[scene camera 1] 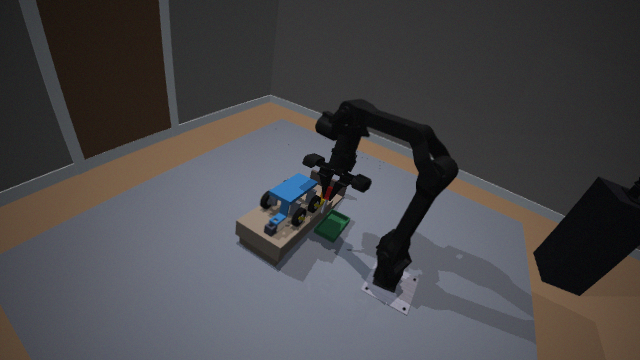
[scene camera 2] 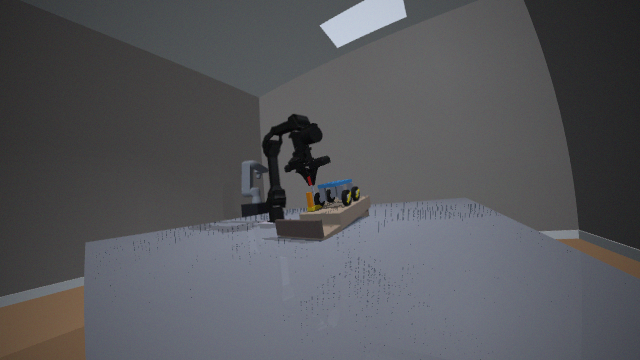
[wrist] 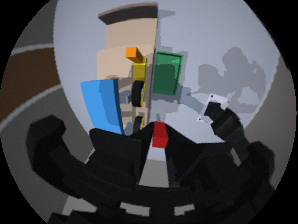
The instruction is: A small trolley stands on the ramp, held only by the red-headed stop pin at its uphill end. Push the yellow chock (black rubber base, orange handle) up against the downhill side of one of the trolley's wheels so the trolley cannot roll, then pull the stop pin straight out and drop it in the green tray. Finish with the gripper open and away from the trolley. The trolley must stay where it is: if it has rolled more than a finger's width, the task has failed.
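Observation:
The gripper (scene camera 1: 326,199) carries a red-headed stop pin. Scene camera 2 shows the gripper (scene camera 2: 311,185) as well, and the wrist view has the gripper (wrist: 158,125) too. The scene also includes a blue trolley (scene camera 1: 289,191), visible again in the wrist view as the blue trolley (wrist: 102,99). A tan ramp (scene camera 2: 335,212) is there too, and the wrist view shows the tan ramp (wrist: 111,63) along with a green tray (wrist: 166,73).

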